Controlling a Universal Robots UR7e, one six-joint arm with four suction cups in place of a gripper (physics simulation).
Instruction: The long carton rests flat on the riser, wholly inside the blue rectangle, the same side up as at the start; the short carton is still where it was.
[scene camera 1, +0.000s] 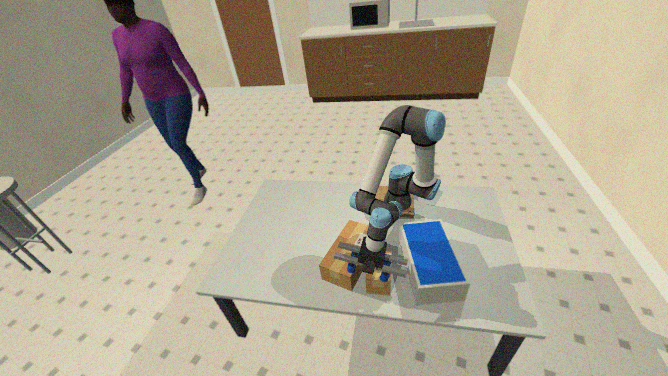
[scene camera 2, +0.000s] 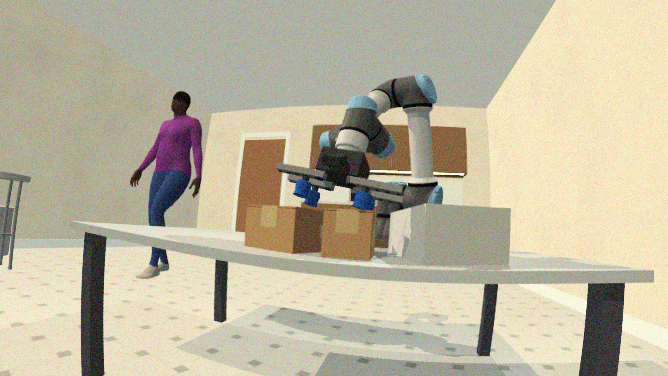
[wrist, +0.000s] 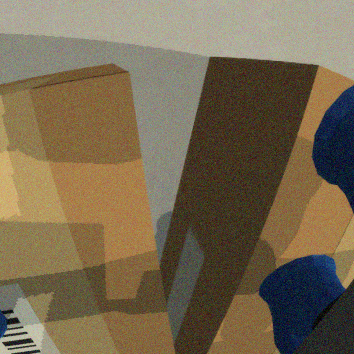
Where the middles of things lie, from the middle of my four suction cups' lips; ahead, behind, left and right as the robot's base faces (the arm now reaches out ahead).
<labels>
My suction cup is now 30 mm past the short carton (scene camera 2: 347, 233), 40 mm to the right of it and 70 mm above it. Also, from my suction cup: riser (scene camera 1: 436, 274): 150 mm behind, 240 mm to the left, 70 mm below; then long carton (scene camera 2: 289, 229): 110 mm behind, 120 mm to the right, 70 mm below.
</labels>
